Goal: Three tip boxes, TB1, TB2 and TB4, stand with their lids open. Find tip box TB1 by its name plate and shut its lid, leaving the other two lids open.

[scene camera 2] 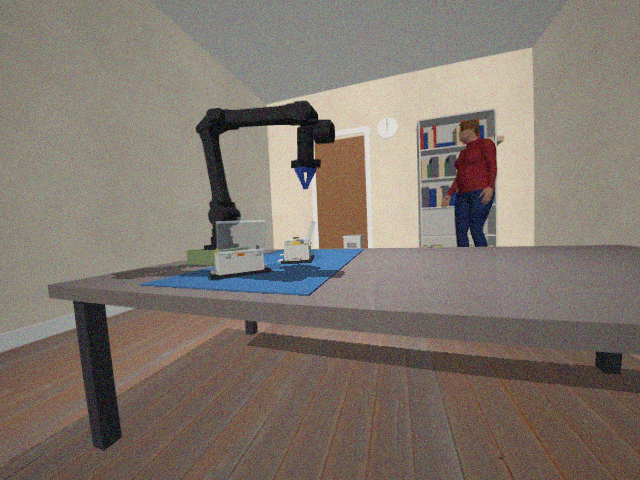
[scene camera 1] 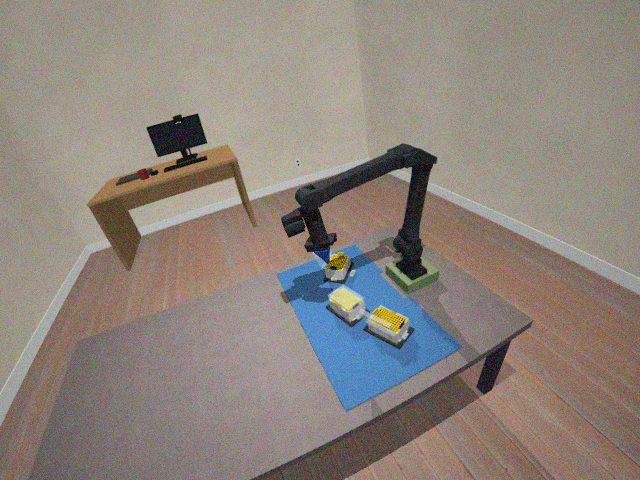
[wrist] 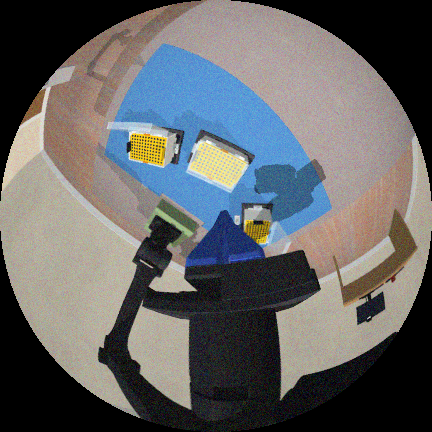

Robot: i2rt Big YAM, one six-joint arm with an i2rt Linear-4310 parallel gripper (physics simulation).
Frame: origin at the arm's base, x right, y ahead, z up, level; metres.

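Seen in the pictures: gripper, fingertip midpoint: (scene camera 2: 305,189) (scene camera 1: 328,263) (wrist: 224,214); arm's base, link origin: (scene camera 1: 411,269) (wrist: 164,228).
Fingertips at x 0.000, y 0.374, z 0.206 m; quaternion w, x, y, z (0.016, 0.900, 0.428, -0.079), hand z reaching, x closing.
Offsets run from my fingertips to a thing's middle. Level surfaces: height alone.
The middle tip box @(dx -0.007, dy -0.054, dz -0.218 m) (scene camera 1: 346,303) (wrist: 219,164) has its clear lid down over pale-looking yellow tips. A second tip box (scene camera 1: 387,325) (scene camera 2: 240,262) (wrist: 148,148) stands at the mat's near end in the first scene view, its clear lid upright. A third tip box @(dx +0.232, dy -0.129, dz -0.192 m) (scene camera 1: 338,264) (scene camera 2: 297,251) (wrist: 257,230) stands at the far end, its lid also up. The name plates are too small and blurred to read, so I cannot tell which box is TB1. My blue gripper (scene camera 1: 328,262) (scene camera 2: 305,187) (wrist: 224,214) is shut and empty, in the air well above the mat, near the third box.
The boxes stand on a blue mat @(dz -0.257 m) (scene camera 1: 351,382) (scene camera 2: 180,283) (wrist: 165,65) on a grey table @(dz -0.260 m) (scene camera 1: 180,372) (scene camera 2: 465,284). The arm's green base block (scene camera 1: 412,281) (scene camera 2: 200,257) (wrist: 172,220) is beside the mat. A wooden desk and a person are away from the table.
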